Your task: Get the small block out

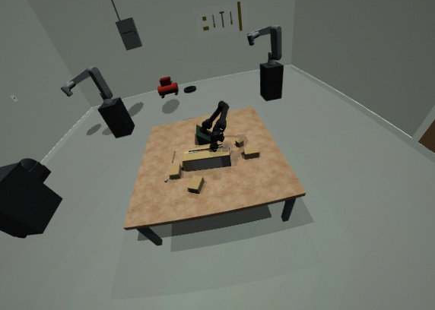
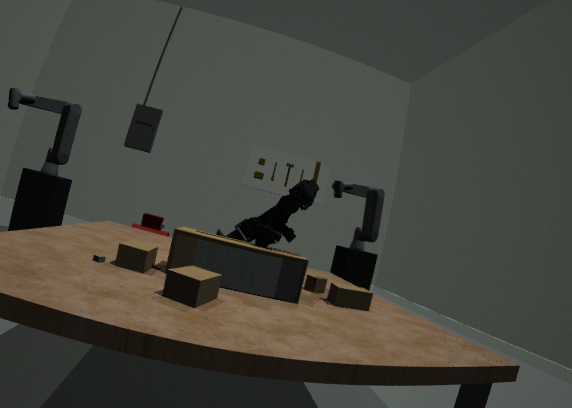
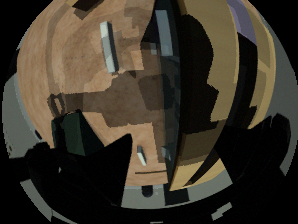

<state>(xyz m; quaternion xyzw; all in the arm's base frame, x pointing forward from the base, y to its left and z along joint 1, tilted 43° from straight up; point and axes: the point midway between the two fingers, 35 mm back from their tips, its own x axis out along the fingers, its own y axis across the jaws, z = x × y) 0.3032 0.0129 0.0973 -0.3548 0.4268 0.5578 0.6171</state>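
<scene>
The clear-fronted box lies 6 cm to the right of my gripper tip, 4 cm below it and 3 cm ahead of it. Round my gripper tip: thin stick 38 cm to the right, 11 cm behind, 9 cm below.
</scene>
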